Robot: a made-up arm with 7 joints.
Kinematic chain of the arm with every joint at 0, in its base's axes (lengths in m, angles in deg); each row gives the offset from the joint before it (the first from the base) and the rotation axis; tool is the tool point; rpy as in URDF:
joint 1: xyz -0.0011 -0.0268 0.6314 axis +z
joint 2: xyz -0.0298 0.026 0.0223 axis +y
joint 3: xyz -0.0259 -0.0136 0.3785 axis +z
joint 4: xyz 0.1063 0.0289 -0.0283 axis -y
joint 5: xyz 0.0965 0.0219 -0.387 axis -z
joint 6: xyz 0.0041 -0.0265 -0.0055 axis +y
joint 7: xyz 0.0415 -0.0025 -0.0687 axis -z
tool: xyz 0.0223 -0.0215 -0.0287 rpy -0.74 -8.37 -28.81
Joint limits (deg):
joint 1: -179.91..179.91
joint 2: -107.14..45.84
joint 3: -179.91..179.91
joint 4: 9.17..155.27
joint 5: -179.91..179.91
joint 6: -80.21..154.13
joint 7: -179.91..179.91
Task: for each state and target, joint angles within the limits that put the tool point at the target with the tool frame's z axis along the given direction. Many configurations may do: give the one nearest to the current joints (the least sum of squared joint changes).
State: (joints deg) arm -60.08 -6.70 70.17 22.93 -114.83 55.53 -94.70
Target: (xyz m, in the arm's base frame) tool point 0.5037 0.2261 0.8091 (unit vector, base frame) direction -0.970 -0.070 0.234
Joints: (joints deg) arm -75.88 30.42 99.20 46.01 -153.36 46.86 -93.48
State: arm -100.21 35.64 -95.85 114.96 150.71 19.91 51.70
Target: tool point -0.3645 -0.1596 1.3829 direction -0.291 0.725 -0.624
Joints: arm -98.05 10.96 -96.99 130.70 158.50 81.61 57.90
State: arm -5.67 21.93 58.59 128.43 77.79 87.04 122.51
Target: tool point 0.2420 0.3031 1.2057 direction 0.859 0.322 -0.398
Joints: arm -27.35 44.90 110.40 97.85 87.45 106.22 123.05
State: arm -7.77 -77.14 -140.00 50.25 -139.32 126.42 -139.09
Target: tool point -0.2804 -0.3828 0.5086 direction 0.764 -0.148 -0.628
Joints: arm 18.54 -47.78 -142.79 31.67 -152.40 153.75 -146.33
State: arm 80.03 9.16 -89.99 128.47 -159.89 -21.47 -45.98
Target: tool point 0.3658 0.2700 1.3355 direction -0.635 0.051 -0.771
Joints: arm 82.38 45.53 -138.45 142.52 -150.19 -11.04 -50.30
